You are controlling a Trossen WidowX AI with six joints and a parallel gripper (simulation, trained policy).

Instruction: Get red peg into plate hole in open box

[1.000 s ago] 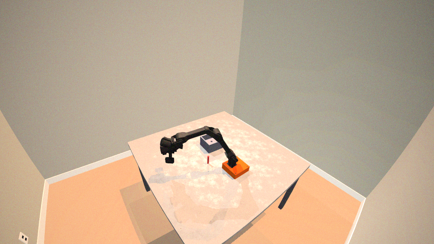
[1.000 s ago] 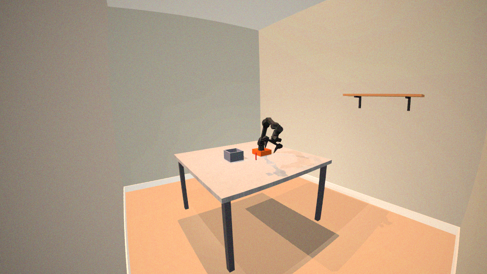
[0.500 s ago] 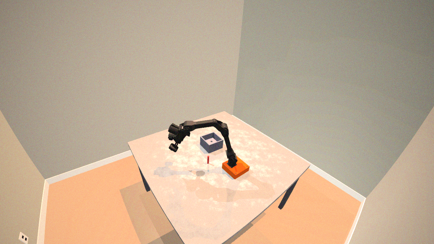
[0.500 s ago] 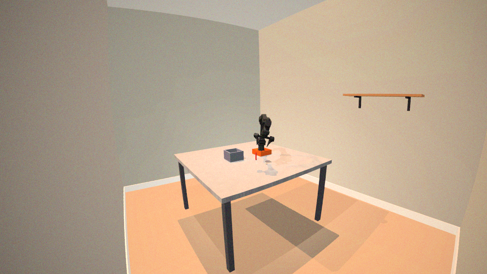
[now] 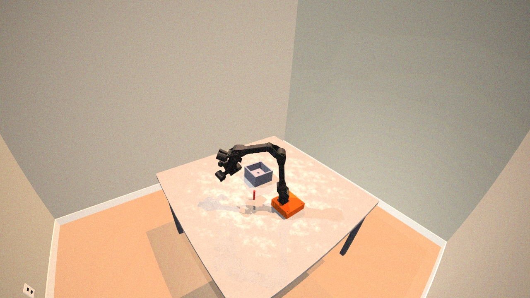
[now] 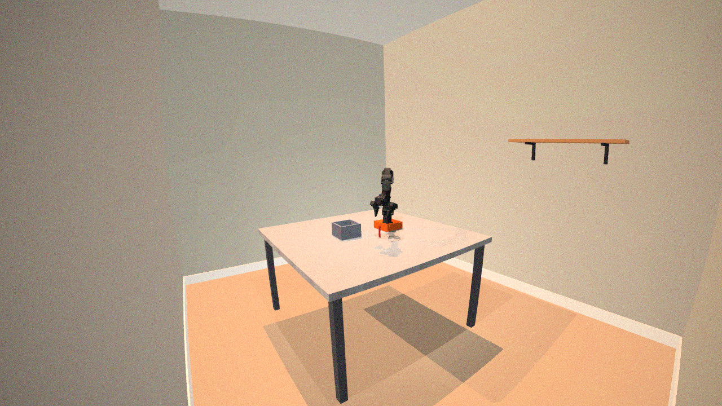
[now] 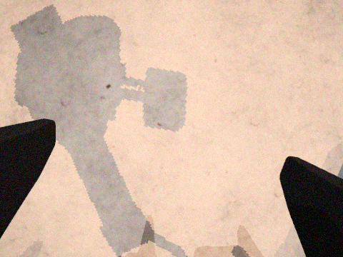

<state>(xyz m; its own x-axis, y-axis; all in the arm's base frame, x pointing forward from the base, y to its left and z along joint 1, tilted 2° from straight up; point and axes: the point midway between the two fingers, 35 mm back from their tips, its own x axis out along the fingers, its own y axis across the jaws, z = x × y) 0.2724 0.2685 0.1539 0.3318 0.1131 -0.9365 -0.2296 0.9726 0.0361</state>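
Right now my gripper tip is 110 mm past the red peg, 160 mm to the left of it and 150 mm above it. Also, from my gripper tip: plate 60 mm ahead, 330 mm to the right, 140 mm below; grey box 60 mm ahead, 330 mm to the right, 160 mm below.
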